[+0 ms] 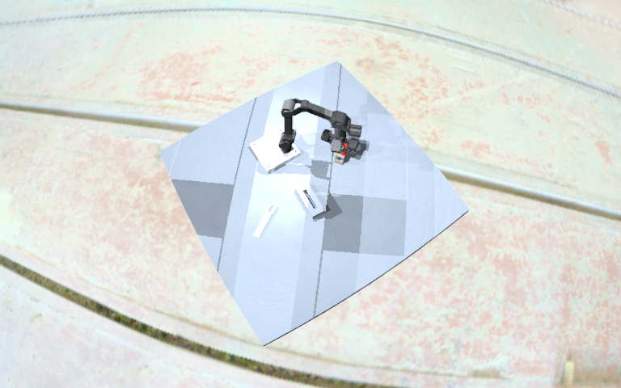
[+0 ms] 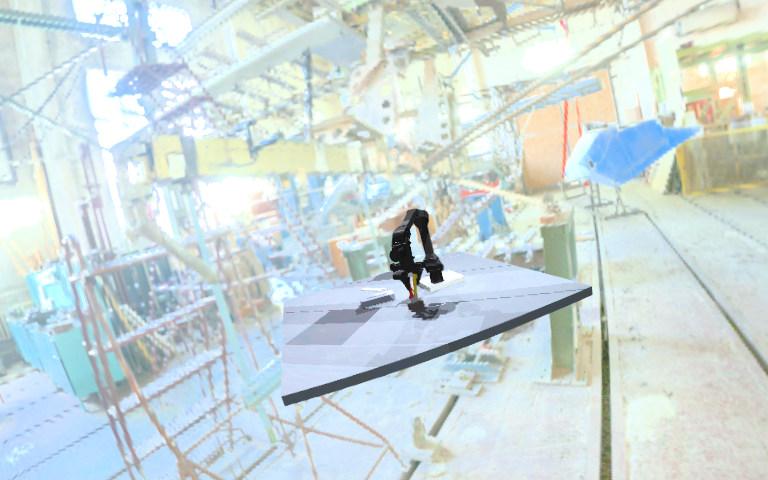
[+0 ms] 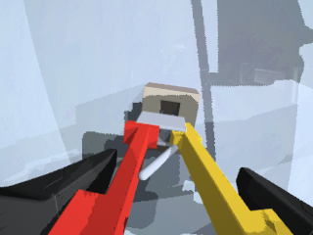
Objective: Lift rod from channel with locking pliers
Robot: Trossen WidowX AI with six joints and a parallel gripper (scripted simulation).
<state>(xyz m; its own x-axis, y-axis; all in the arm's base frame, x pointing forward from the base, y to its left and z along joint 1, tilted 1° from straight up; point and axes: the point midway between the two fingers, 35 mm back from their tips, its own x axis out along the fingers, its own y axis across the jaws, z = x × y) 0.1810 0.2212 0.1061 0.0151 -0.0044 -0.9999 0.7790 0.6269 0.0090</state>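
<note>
The brown holster lies 90 mm below my gripper tip and 10 mm ahead of it. Also, from my gripper tip: yellow handle (10 mm to the right, 10 mm behind); channel block (250 mm to the right, 150 mm ahead, 80 mm below); dark rod (250 mm to the right, 150 mm ahead, 90 mm below).
</note>
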